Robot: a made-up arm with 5 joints.
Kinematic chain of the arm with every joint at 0, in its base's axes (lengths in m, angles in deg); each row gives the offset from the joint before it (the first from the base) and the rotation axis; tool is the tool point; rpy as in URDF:
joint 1: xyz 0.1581 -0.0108 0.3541 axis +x
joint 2: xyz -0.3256 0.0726 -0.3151 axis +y
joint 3: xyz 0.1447 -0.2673 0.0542 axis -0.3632 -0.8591 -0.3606
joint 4: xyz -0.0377 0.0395 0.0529 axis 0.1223 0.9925 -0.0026
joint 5: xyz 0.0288 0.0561 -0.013 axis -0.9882 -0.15 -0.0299
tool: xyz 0.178 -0.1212 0.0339 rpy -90 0 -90
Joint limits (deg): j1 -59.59..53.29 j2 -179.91..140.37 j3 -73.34..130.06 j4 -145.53..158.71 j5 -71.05..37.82
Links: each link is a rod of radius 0.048 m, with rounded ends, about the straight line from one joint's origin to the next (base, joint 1, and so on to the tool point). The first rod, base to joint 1, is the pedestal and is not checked.
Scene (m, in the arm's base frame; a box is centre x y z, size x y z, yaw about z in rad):
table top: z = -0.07
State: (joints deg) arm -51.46 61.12 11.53 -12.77 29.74
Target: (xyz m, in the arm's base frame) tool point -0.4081 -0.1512 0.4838
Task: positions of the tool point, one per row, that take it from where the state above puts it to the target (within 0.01 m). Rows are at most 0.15 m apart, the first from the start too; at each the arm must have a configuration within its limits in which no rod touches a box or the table.
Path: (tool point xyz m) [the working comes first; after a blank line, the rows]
Joints at the target: -59.59 -68.10 -0.27 -59.53 19.55
Straight joint move there: clear.

1: 0.1925 -0.3614 0.3086
2: 0.1752 -0.2803 0.3750
3: 0.1295 -0.2049 0.4334
4: 0.0594 -0.1419 0.4799
5: -0.0292 -0.0969 0.5115
6: -0.1286 -0.0742 0.5269
7: -0.2304 -0.0759 0.5262
8: -0.3263 -0.1022 0.5109
9: -0.4081 -0.1512 0.4838

